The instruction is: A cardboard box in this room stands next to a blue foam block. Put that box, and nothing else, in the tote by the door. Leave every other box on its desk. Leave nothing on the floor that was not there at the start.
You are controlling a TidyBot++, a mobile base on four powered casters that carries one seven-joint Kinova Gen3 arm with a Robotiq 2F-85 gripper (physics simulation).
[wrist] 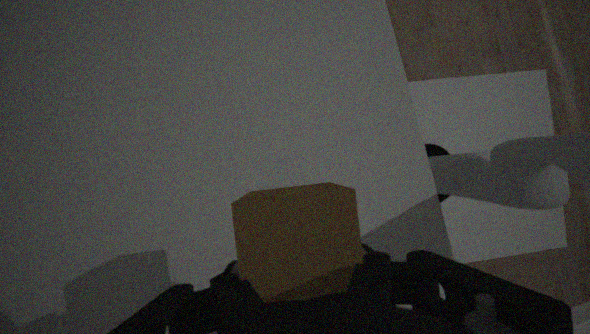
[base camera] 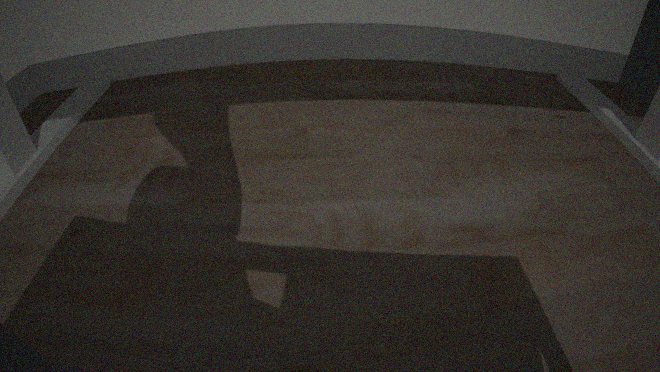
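Places are measured from the arm's base along level axes (x ahead, y left, z up), in metres.
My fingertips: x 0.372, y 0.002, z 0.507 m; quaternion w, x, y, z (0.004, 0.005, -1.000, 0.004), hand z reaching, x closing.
Behind a point stands the place of what it marks.
A brown cardboard box [wrist: 297,225] {x 0.372, y -0.032, z 0.565 m} is between the black fingers of my gripper [wrist: 298,259] {x 0.372, y 0.002, z 0.507 m} at the bottom of the wrist view. The gripper is shut on it. The box is held above a pale grey desk top [wrist: 200,100] {x 0.471, y -0.157, z 0.324 m}, and its shadow lies apart from it at the lower left. The box's underside and the inner finger pads are hidden. The blue foam block and the tote do not show in either view.
The desk edge runs down the right of the wrist view, with a pale panel [wrist: 485,110] and a grey rounded arm-like part [wrist: 530,170] beyond it. In the base view, pale bars [base camera: 92,102] {x 0.720, y 0.634, z -0.389 m} [base camera: 607,120] {x 0.751, y -0.537, z -0.380 m} stand left and right on the wood floor [base camera: 400,175] {x 0.521, y -0.045, z -0.396 m}, before a wall.
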